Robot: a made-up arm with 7 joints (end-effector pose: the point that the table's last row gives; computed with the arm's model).
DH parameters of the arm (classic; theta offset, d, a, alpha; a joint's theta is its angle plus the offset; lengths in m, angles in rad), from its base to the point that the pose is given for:
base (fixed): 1.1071 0 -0.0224 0
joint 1: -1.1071 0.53 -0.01 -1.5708
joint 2: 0 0.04 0.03 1.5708
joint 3: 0 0.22 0.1 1.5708
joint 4: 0 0 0.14 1.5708
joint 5: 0 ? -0.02 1.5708
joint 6: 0 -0.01 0.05 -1.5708
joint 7: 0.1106 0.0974 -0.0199 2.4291
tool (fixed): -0.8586 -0.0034 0 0
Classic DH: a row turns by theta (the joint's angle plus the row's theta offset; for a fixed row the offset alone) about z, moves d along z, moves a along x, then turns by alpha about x.
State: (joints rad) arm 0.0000 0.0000 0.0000 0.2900 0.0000 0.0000 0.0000
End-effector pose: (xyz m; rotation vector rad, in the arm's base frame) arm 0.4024 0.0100 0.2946 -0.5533 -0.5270 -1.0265
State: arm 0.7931 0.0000 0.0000 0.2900 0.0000 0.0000 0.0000
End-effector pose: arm 0.2580 0.2949 0.2946 -0.2937 -0.6699 -0.2707
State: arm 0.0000 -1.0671 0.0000 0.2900 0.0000 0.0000 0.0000
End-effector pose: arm 0.3900 0.0100 0.7863 0.0501 -1.4573 -1.2784
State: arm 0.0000 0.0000 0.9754 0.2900 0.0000 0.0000 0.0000
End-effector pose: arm 0.2383 0.3392 0.2946 -0.2308 -0.6919 -0.0965
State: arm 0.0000 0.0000 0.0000 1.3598 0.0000 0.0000 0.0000
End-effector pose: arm 0.6498 0.0100 0.7877 0.0519 -1.4596 -1.2788
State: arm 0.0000 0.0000 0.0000 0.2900 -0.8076 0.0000 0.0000
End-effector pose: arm 0.4064 0.0203 0.2958 -0.4881 -0.7835 -0.2301
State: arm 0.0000 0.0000 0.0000 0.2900 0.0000 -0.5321 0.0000
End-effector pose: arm 0.4387 0.0100 0.3358 -0.2733 -0.9947 -1.1763
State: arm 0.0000 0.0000 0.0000 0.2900 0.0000 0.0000 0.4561
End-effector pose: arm 0.4043 0.0188 0.2952 -0.5646 -0.3408 -1.4650
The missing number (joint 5, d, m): 0.42
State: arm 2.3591 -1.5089 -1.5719 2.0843 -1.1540 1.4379 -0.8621
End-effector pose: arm 0.6823 -0.1276 0.4792 -0.0483 -0.6433 0.0161
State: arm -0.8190 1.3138 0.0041 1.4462 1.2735 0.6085 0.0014
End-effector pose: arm 0.3414 -0.2642 -0.0390 -0.2188 1.1365 -2.5852
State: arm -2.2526 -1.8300 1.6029 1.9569 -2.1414 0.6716 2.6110
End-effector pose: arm 0.8002 0.0544 0.4208 -0.4606 -2.5285 -0.0009
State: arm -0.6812 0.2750 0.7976 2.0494 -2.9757 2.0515 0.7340
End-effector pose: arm 0.4963 -0.0887 1.0685 1.5565 1.2793 0.8740
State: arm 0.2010 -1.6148 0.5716 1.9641 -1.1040 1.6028 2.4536
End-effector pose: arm -0.5586 0.1002 1.0287 -2.3400 0.1212 1.8240
